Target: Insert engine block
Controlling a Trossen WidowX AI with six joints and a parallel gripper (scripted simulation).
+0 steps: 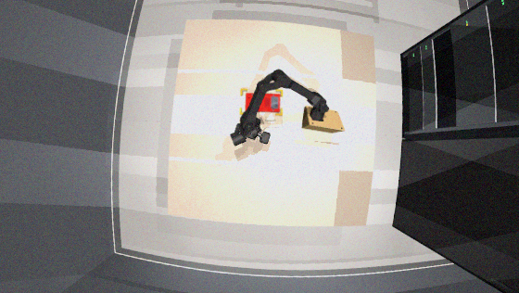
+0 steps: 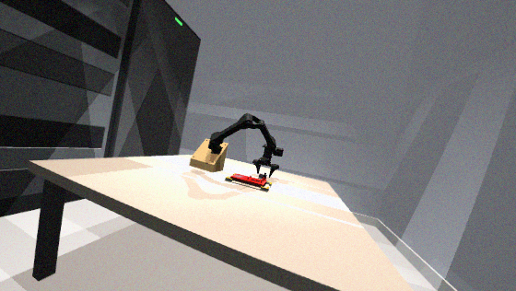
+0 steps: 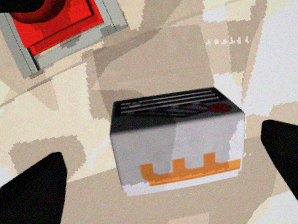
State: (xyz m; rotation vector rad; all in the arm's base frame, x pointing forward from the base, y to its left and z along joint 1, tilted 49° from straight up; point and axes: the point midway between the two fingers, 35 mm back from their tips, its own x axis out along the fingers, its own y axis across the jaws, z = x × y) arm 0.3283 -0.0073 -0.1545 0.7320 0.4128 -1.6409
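Right now my gripper tip is 10 mm above the engine block.
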